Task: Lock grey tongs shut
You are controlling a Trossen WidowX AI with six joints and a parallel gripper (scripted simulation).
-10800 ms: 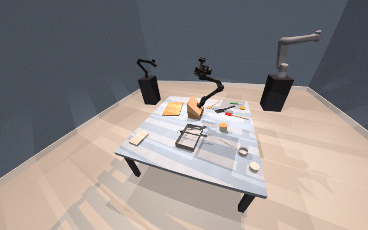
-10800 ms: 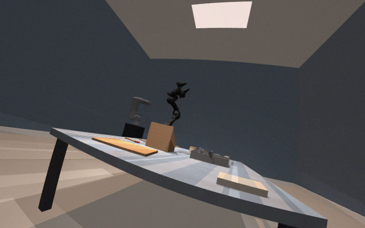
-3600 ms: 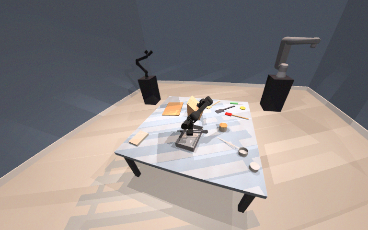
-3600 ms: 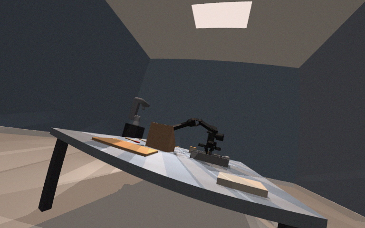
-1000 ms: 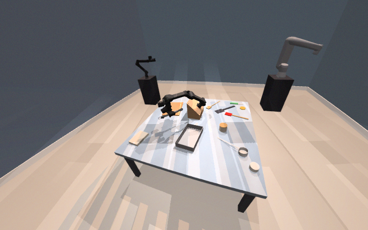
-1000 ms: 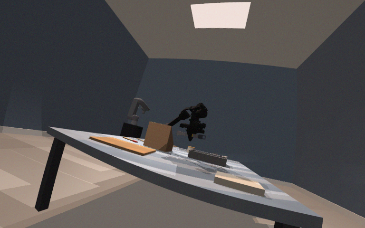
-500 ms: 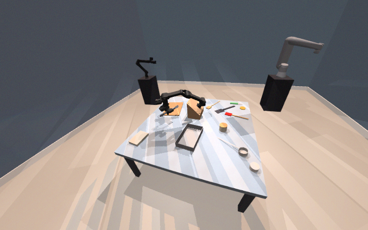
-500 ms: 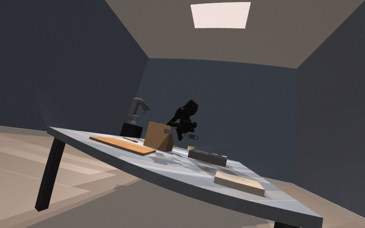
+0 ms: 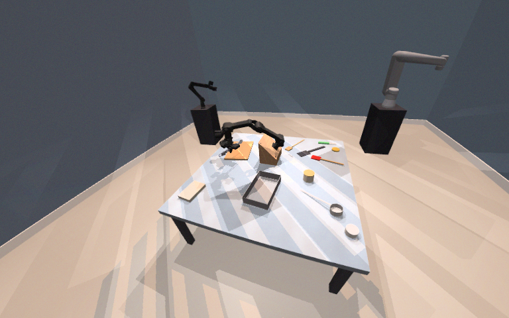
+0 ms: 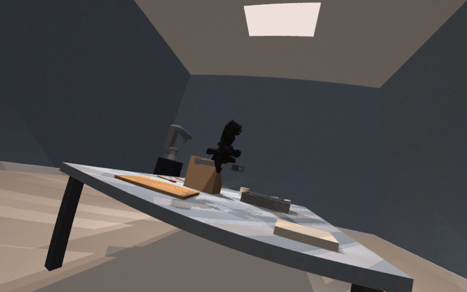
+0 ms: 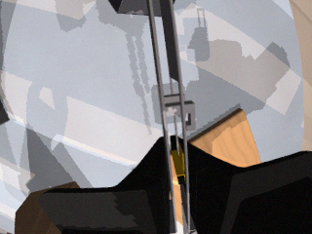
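The wooden board lies 27 cm behind my gripper tip, 3 cm to the right of it and 13 cm below it. Round my gripper tip: roasting tin (27 cm ahead, 34 cm to the left, 11 cm below); then white disc (50 cm ahead, 89 cm to the left, 12 cm below); then pale slab (38 cm ahead, 19 cm to the right, 13 cm below).
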